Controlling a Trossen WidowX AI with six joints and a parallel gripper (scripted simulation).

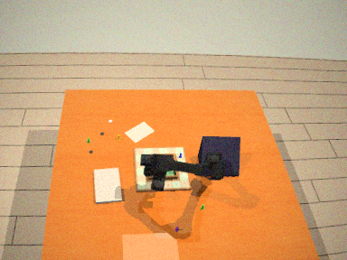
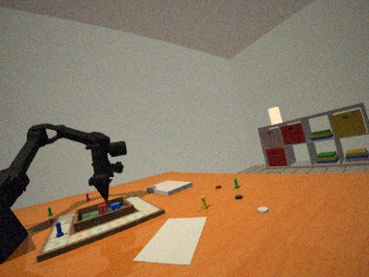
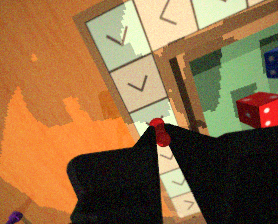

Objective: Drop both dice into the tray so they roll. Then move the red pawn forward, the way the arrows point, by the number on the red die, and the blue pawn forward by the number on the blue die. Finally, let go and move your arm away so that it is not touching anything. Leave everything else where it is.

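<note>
Right now my gripper tip is 10 mm below the red pawn. From my gripper tip the other things lie so: green tray 110 mm to the right, 20 mm below, 10 mm behind; then purple pawn 250 mm to the left, 90 mm behind, 20 mm below; then blue pawn 190 mm to the right, 120 mm behind.
</note>
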